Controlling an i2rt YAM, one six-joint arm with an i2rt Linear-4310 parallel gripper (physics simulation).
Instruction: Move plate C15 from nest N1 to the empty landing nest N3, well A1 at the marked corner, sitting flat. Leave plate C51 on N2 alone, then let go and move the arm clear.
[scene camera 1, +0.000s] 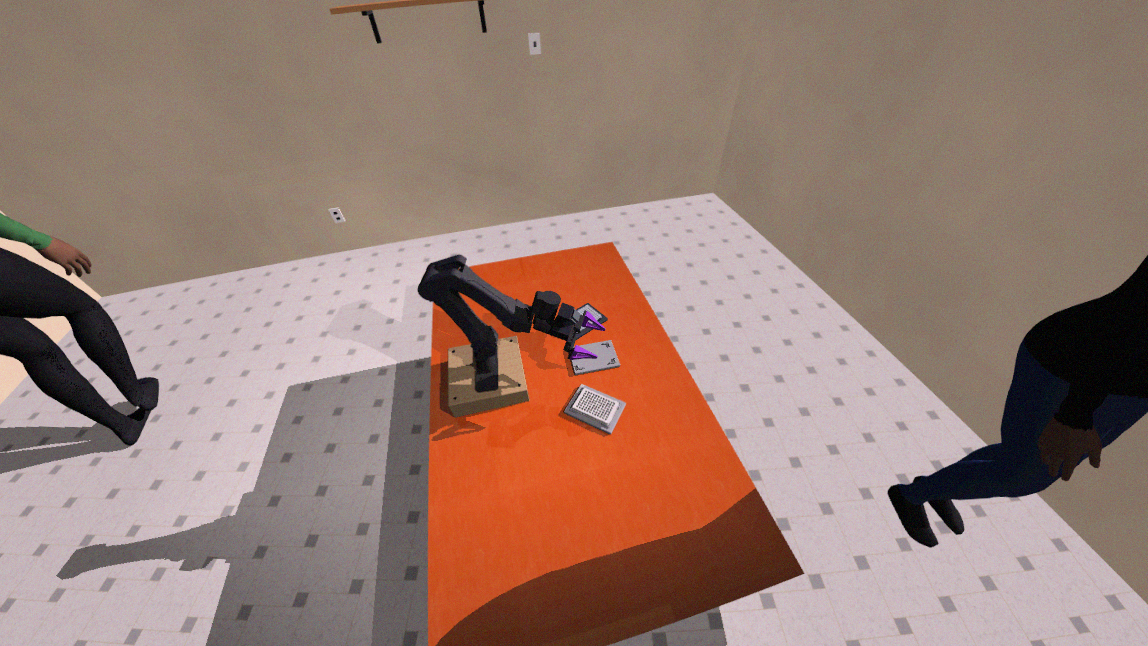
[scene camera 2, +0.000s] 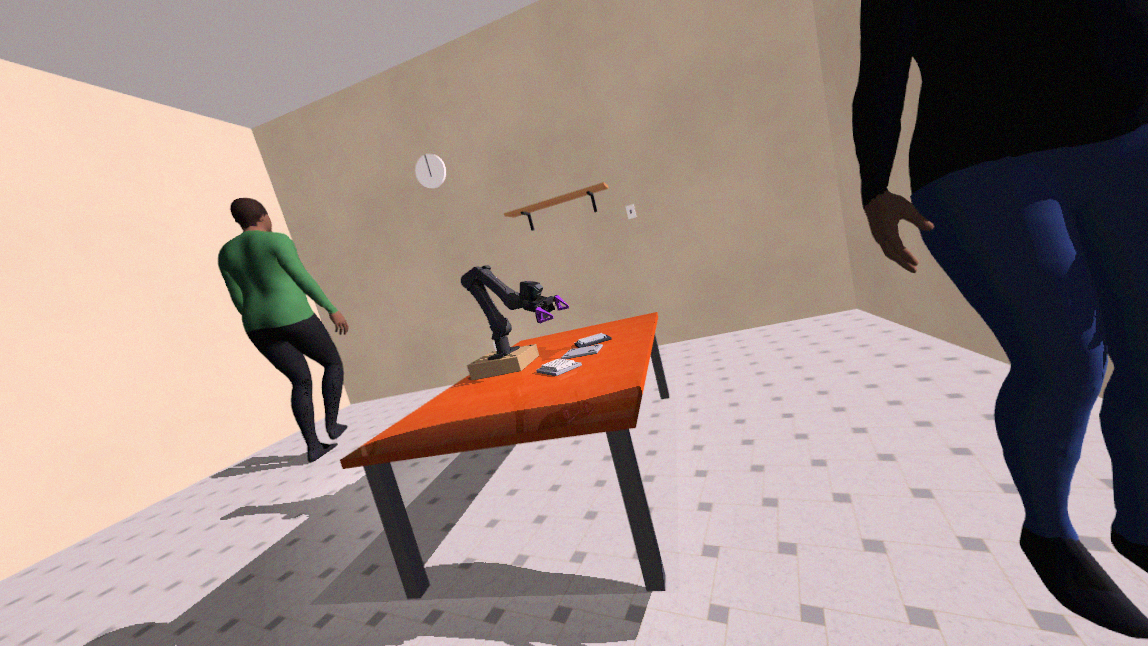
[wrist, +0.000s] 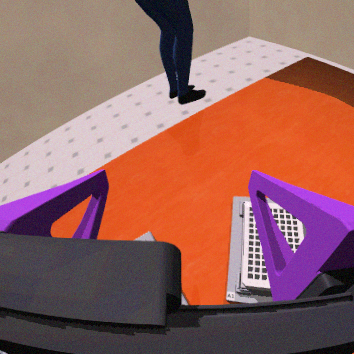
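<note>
My gripper (scene camera 1: 600, 341) (scene camera 2: 557, 311) (wrist: 178, 177) has two purple fingers, wide apart with nothing between them, raised above the nests. A white well plate (scene camera 1: 595, 404) (scene camera 2: 559, 366) (wrist: 254, 240) sits on the front grey nest (wrist: 235, 250), partly behind the right finger in the wrist view; the nest's A1 label (wrist: 230, 295) shows there. The middle grey nest (scene camera 1: 598, 358) (scene camera 2: 583, 351) is empty, and its corner (wrist: 146, 236) peeks above the gripper body in the wrist view. Another plate (scene camera 1: 592, 309) (scene camera 2: 593, 339) is on the back nest, partly hidden by the gripper in scene camera 1. Plate and nest numbers are unreadable.
The arm's wooden base block (scene camera 1: 473, 388) (scene camera 2: 497, 367) stands beside the nests on the orange table (scene camera 1: 521, 498) (scene camera 2: 473, 409) (wrist: 200, 145). One person in blue trousers (scene camera 1: 1015, 425) (scene camera 2: 1035, 321) (wrist: 176, 45) and one in a green top (scene camera 2: 264, 277) stand off the table.
</note>
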